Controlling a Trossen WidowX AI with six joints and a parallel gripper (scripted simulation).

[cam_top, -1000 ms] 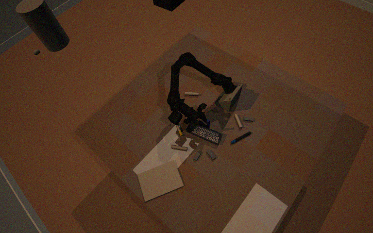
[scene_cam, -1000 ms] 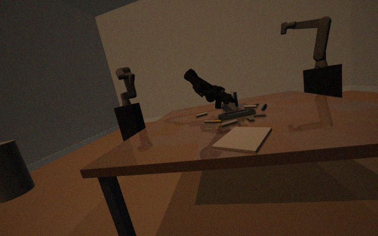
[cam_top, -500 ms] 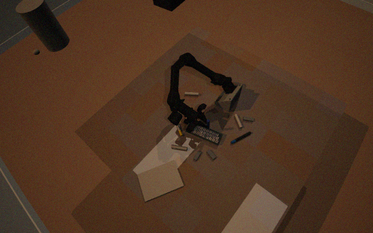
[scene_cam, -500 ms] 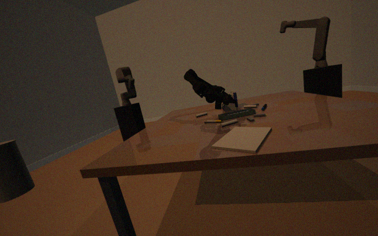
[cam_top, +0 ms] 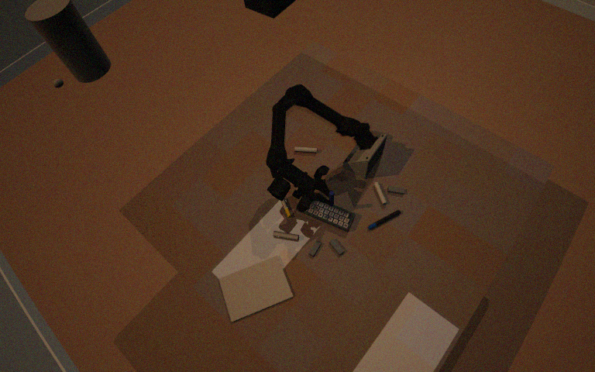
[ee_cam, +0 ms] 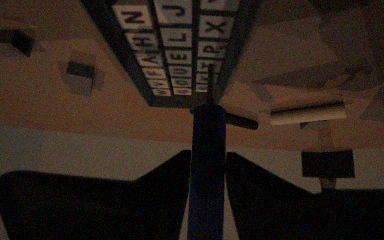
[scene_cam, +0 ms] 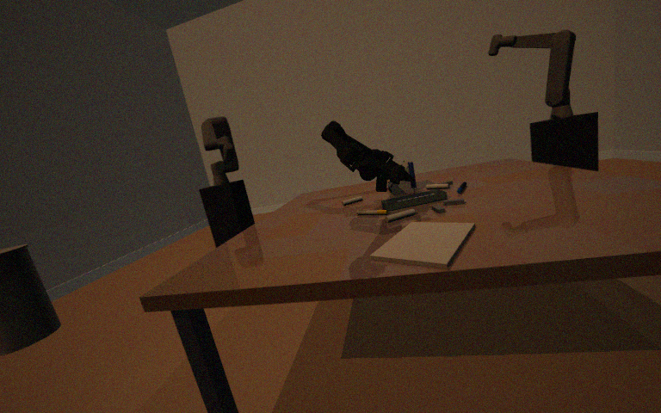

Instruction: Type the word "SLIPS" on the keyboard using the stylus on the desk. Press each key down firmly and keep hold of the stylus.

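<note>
The blue-tipped pen lies 180 mm to the left of my gripper tip, 70 mm below it and 60 mm behind it. Also, from my gripper tip: yellow pencil (150 mm to the right, 90 mm ahead, 70 mm below); then blue stylus (10 mm below); then pale pad (410 mm ahead, 80 mm below, 50 mm to the right).
</note>
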